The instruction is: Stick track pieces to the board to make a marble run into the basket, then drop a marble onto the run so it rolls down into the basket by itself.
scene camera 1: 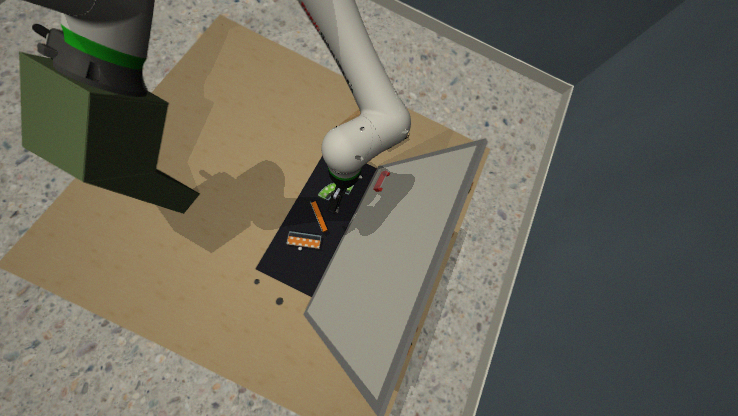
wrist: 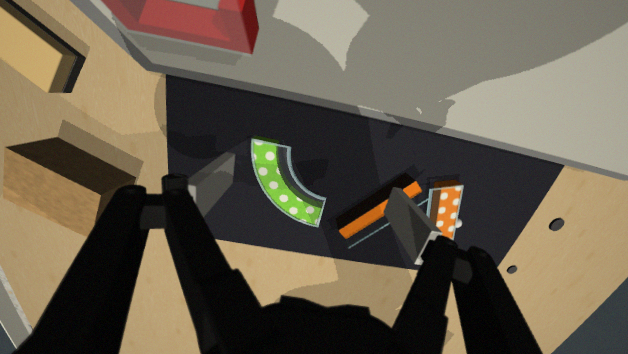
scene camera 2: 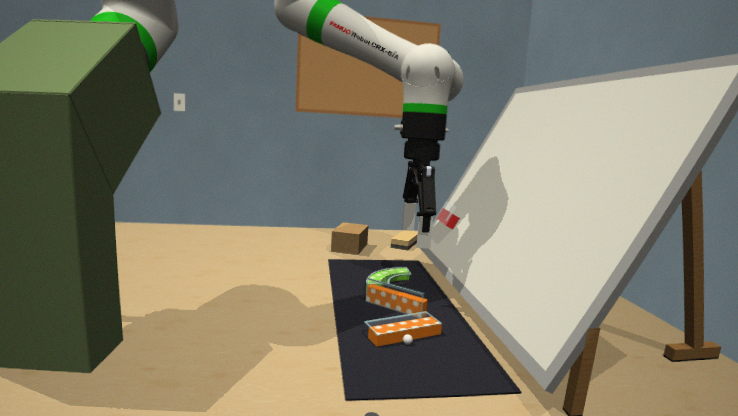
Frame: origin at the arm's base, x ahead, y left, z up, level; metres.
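Seen in the pictures: gripper, between the fingertips: [wrist: 313, 184] [scene camera 2: 415, 238]; arm's base, origin of its link: [scene camera 1: 104, 80] [scene camera 2: 100, 69].
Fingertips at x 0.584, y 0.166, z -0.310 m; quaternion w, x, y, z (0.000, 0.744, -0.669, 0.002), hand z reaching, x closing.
Offsets run from my fingertips to a thing's top centre. "*": to the spot under its first point. Level surfaces: height alone.
My gripper [scene camera 1: 338, 198] [scene camera 2: 417, 227] [wrist: 313, 184] is open and empty, pointing down above the far part of the black mat @(dz -0.116 m) [scene camera 1: 289, 263] [scene camera 2: 423, 377] [wrist: 200, 100]. A green dotted curved track piece @(* dx -0.084, dy -0.007, dz -0.094 m) [scene camera 1: 326, 190] [scene camera 2: 387, 273] [wrist: 267, 175] lies below, between the fingers in the wrist view. An orange straight piece @(* dx -0.046, dy -0.117, dz -0.084 m) [scene camera 1: 318, 216] [scene camera 2: 396, 299] [wrist: 365, 218] rests slanted on its side. Another orange straight piece [scene camera 1: 303, 240] [scene camera 2: 405, 330] [wrist: 446, 210] lies nearby, partly hidden by a finger in the wrist view. The white marble @(dx -0.035, dy -0.258, dz -0.099 m) [scene camera 1: 299, 248] [scene camera 2: 407, 339] [wrist: 459, 223] is beside it. The red basket @(* dx +0.092, dy +0.105, dz +0.049 m) [scene camera 1: 381, 180] [scene camera 2: 448, 219] [wrist: 185, 25] sits low on the board [scene camera 1: 387, 268] [scene camera 2: 594, 155] [wrist: 550, 100].
The tilted board rises along the mat, with a wooden leg [scene camera 2: 692, 258] behind it. A brown block @(dx -0.147, dy +0.306, dz -0.058 m) [scene camera 2: 349, 238] [wrist: 55, 185] and a tan, dark-based block @(dx +0.025, dy +0.376, dz -0.088 m) [scene camera 2: 404, 239] [wrist: 30, 50] stand past the mat's far end. A green pedestal [scene camera 1: 56, 118] [scene camera 2: 41, 206] stands left in both scene views.
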